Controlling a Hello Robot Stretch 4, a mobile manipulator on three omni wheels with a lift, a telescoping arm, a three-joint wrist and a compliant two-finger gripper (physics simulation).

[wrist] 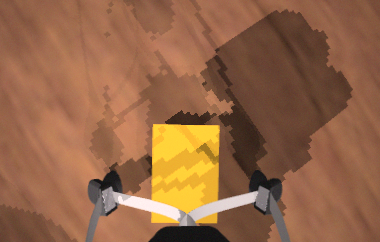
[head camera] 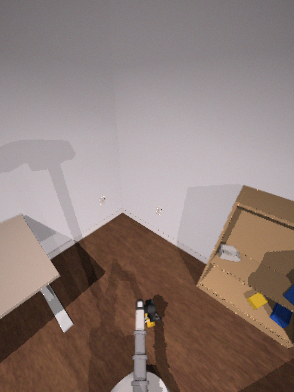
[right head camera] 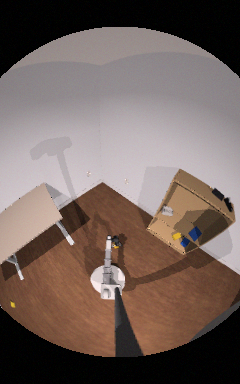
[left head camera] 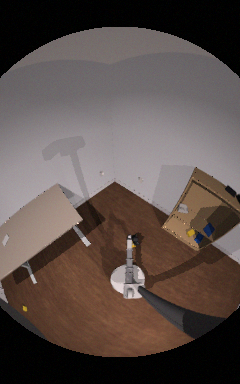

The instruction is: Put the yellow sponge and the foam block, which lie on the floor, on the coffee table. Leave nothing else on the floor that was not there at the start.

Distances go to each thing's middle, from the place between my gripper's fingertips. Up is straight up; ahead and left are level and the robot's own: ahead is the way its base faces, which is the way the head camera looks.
The orange-yellow foam block [wrist: 185, 161] is 2 cm ahead of my hand and 1 cm above it.
